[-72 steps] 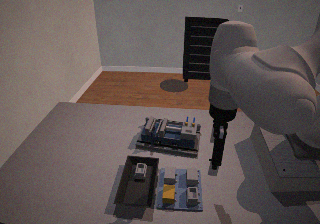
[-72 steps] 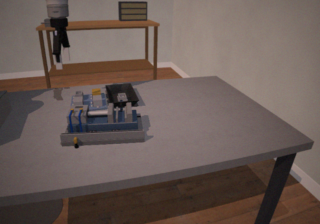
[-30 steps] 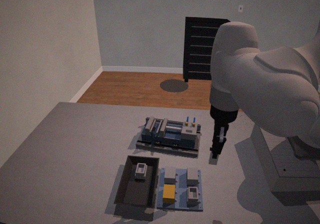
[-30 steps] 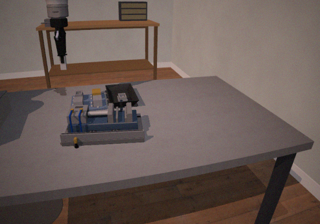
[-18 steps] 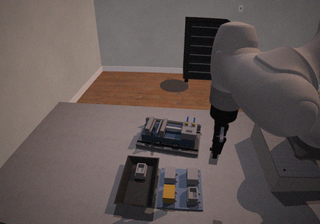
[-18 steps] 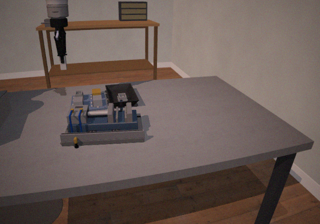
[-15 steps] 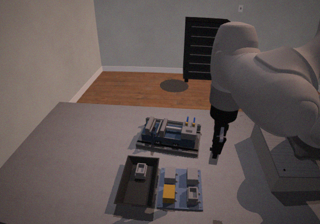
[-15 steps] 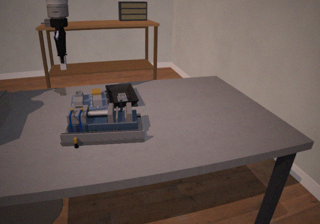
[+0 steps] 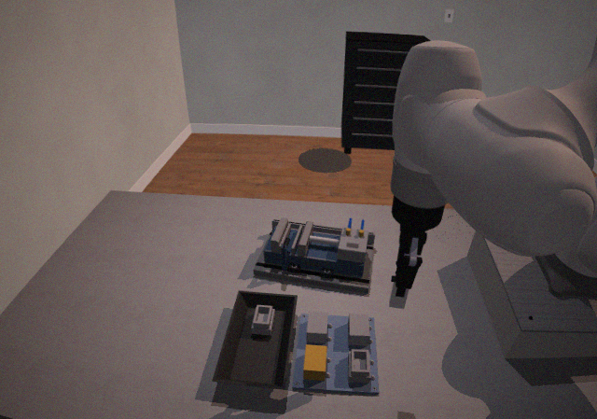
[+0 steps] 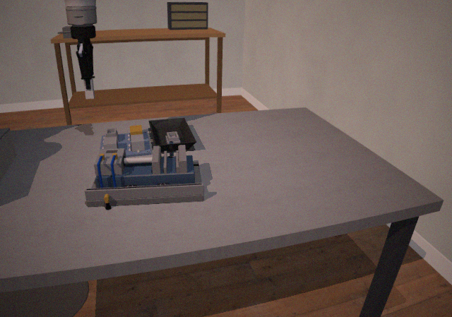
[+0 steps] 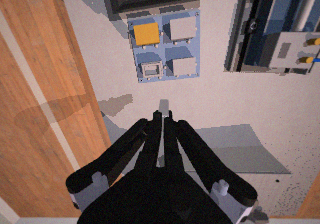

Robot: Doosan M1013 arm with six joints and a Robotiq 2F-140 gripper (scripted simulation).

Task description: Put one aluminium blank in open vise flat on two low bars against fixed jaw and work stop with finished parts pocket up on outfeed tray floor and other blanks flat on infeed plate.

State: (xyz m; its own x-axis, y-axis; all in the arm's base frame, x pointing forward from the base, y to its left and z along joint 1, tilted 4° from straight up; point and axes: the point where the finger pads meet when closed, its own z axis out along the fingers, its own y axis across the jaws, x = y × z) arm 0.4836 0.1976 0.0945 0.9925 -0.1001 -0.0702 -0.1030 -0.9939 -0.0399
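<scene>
My hand is 19 cm above the brass blank, 14 cm short of it and 4 cm to the right of it. Also, from my hand: blue vise: 29 cm to the right, 17 cm below, 17 cm ahead; then aluminium blank: 19 cm below, 14 cm ahead, 5 cm to the right; then infeed plate: 21 cm below, 10 cm ahead, 1 cm to the right.
</scene>
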